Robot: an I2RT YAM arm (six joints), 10 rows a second.
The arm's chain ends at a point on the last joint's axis. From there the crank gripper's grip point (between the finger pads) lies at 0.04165 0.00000 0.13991 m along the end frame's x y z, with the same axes.
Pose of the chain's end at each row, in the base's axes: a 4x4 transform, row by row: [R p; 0 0 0 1], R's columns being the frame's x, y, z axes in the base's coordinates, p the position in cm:
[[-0.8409 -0.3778 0.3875 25.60], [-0.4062 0.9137 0.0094 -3.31], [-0.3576 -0.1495 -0.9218 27.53], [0 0 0 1]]
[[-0.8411 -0.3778 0.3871 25.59], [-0.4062 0.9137 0.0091 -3.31], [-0.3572 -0.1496 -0.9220 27.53], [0 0 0 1]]
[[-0.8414 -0.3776 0.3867 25.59], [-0.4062 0.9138 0.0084 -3.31], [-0.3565 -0.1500 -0.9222 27.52], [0 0 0 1]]
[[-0.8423 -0.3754 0.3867 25.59], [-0.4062 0.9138 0.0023 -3.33], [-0.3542 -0.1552 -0.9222 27.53], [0 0 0 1]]
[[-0.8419 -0.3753 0.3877 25.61], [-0.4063 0.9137 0.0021 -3.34], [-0.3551 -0.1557 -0.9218 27.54], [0 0 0 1]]
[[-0.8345 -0.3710 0.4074 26.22], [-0.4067 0.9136 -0.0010 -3.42], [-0.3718 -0.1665 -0.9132 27.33], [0 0 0 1]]
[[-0.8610 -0.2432 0.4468 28.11], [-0.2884 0.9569 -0.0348 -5.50], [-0.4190 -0.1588 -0.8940 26.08], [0 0 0 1]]
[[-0.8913 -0.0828 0.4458 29.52], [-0.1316 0.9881 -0.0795 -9.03], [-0.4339 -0.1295 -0.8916 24.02], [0 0 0 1]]
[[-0.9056 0.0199 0.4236 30.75], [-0.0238 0.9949 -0.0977 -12.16], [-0.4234 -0.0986 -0.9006 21.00], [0 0 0 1]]
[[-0.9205 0.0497 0.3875 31.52], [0.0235 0.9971 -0.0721 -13.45], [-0.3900 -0.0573 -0.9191 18.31], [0 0 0 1]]
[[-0.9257 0.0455 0.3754 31.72], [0.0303 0.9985 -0.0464 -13.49], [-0.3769 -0.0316 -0.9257 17.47], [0 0 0 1]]
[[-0.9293 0.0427 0.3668 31.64], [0.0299 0.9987 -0.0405 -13.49], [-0.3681 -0.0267 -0.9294 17.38], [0 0 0 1]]
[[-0.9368 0.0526 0.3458 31.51], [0.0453 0.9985 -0.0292 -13.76], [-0.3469 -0.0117 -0.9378 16.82], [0 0 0 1]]
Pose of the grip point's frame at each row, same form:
[[-0.8409 -0.3778 0.3875 27.52], [-0.4062 0.9137 0.0094 -4.87], [-0.3576 -0.1495 -0.9218 13.14], [0 0 0 1]]
[[-0.8411 -0.3778 0.3871 27.50], [-0.4062 0.9137 0.0091 -4.87], [-0.3572 -0.1496 -0.9220 13.14], [0 0 0 1]]
[[-0.8414 -0.3776 0.3867 27.50], [-0.4062 0.9138 0.0084 -4.88], [-0.3565 -0.1500 -0.9222 13.13], [0 0 0 1]]
[[-0.8423 -0.3754 0.3867 27.49], [-0.4062 0.9138 0.0023 -4.99], [-0.3542 -0.1552 -0.9222 13.15], [0 0 0 1]]
[[-0.8419 -0.3753 0.3877 27.53], [-0.4063 0.9137 0.0021 -5.00], [-0.3551 -0.1557 -0.9218 13.16], [0 0 0 1]]
[[-0.8345 -0.3710 0.4074 28.44], [-0.4067 0.9136 -0.0010 -5.13], [-0.3718 -0.1665 -0.9132 13.00], [0 0 0 1]]
[[-0.8610 -0.2432 0.4468 30.78], [-0.2884 0.9569 -0.0348 -7.19], [-0.4190 -0.1588 -0.8940 11.83], [0 0 0 1]]
[[-0.8913 -0.0828 0.4458 32.04], [-0.1316 0.9881 -0.0795 -10.69], [-0.4339 -0.1295 -0.8916 9.74], [0 0 0 1]]
[[-0.9056 0.0199 0.4236 32.90], [-0.0238 0.9949 -0.0977 -13.63], [-0.4234 -0.0986 -0.9006 6.64], [0 0 0 1]]
[[-0.9205 0.0497 0.3875 33.11], [0.0235 0.9971 -0.0721 -14.36], [-0.3900 -0.0573 -0.9191 3.83], [0 0 0 1]]
[[-0.9257 0.0455 0.3754 33.12], [0.0303 0.9985 -0.0464 -14.01], [-0.3769 -0.0316 -0.9257 2.95], [0 0 0 1]]
[[-0.9293 0.0427 0.3668 32.90], [0.0299 0.9987 -0.0405 -13.93], [-0.3681 -0.0267 -0.9294 2.84], [0 0 0 1]]
[[-0.9368 0.0526 0.3458 32.45], [0.0453 0.9985 -0.0292 -13.98], [-0.3469 -0.0117 -0.9378 2.25], [0 0 0 1]]

